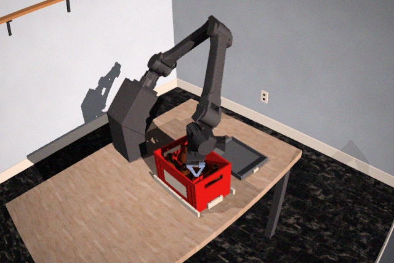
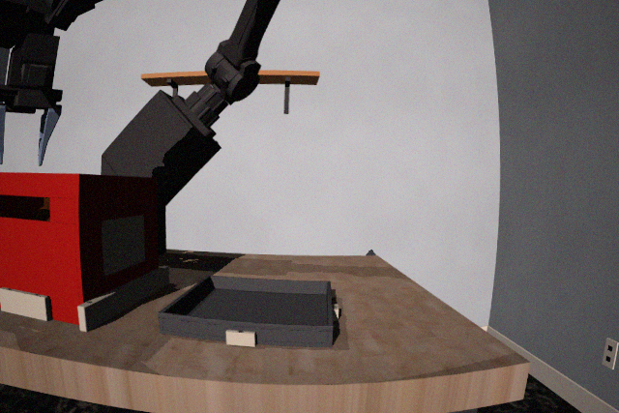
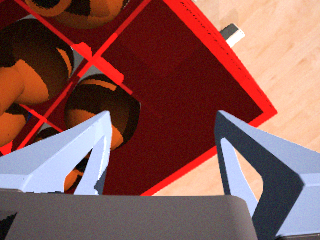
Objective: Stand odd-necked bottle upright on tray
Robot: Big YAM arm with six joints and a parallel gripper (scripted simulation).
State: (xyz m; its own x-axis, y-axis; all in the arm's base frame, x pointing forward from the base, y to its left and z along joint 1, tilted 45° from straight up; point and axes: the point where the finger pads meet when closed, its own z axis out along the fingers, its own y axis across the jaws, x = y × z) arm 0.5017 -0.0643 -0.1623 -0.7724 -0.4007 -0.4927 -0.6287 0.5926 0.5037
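The red crate is 110 mm below my hand, 80 mm behind it and 50 mm to the left of it. The rest, counted from my hand: dark grey tray 330 mm to the left, 180 mm below, 70 mm behind.
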